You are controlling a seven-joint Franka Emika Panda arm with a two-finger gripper.
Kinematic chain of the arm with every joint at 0, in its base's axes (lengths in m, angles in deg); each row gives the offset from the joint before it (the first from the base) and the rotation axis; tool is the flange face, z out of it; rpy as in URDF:
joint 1: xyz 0 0 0.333 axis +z
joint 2: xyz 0 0 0 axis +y
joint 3: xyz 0 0 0.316 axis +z
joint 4: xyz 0.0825 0 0 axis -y
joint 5: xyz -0.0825 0 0.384 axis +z
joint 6: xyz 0 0 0 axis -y
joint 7: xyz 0.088 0 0 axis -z
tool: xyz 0 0 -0.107 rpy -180 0 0
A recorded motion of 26 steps. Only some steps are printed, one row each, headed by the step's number.
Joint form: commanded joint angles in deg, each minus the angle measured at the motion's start. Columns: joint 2, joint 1, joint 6, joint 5, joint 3, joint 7, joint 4.
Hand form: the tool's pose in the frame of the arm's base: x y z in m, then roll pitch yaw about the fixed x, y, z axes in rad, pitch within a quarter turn. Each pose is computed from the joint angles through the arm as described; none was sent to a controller.
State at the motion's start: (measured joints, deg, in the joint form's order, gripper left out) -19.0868 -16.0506 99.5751 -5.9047 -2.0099 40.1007 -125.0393
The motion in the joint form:
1: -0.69 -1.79 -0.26 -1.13 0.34 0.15 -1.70
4: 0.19 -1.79 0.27 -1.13 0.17 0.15 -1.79
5: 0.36 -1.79 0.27 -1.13 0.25 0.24 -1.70
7: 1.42 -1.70 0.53 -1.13 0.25 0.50 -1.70
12: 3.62 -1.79 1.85 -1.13 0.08 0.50 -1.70
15: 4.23 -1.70 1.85 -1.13 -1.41 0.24 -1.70
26: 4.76 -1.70 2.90 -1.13 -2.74 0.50 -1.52
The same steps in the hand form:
1: 0.4062 -0.1568 0.5079 2.9721 0.0331 -1.0155
4: 0.4091 -0.1591 0.5011 2.9679 0.0397 -1.0174
5: 0.4100 -0.1588 0.5005 2.9665 0.0401 -1.0177
7: 0.4137 -0.1592 0.4927 2.9573 0.0500 -1.0205
12: 0.4212 -0.1636 0.4771 2.9480 0.0624 -1.0230
15: 0.4183 -0.1748 0.4721 2.9464 0.0758 -1.0422
26: 0.4179 -0.1862 0.4703 2.9581 0.0696 -1.0666

